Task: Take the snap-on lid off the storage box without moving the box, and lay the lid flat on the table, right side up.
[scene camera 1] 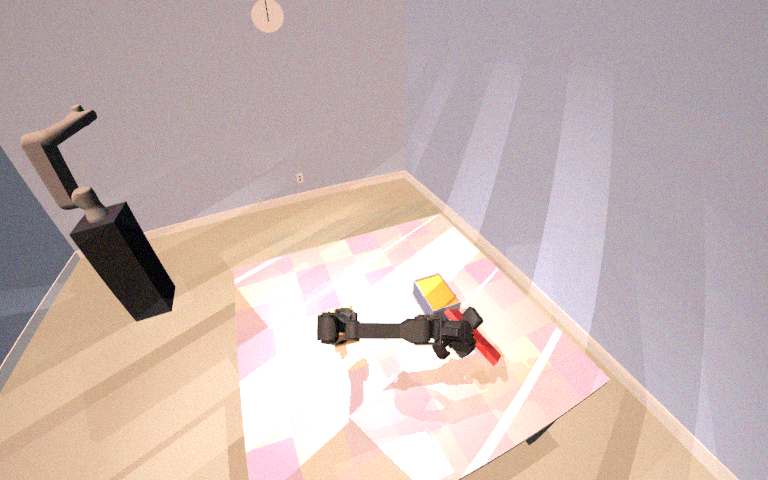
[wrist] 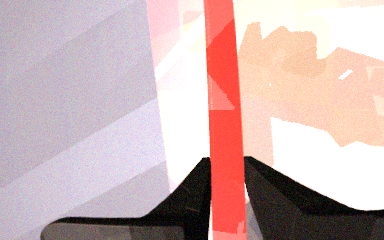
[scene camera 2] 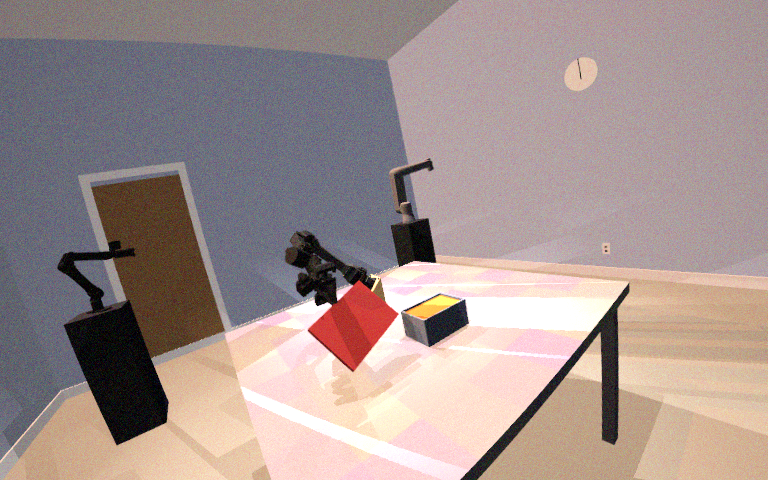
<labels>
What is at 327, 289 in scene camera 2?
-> My gripper.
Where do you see a red lid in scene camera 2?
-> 351, 327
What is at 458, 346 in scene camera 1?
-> My gripper.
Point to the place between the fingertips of my gripper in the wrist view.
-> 226, 163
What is my gripper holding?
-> A red lid.
</labels>
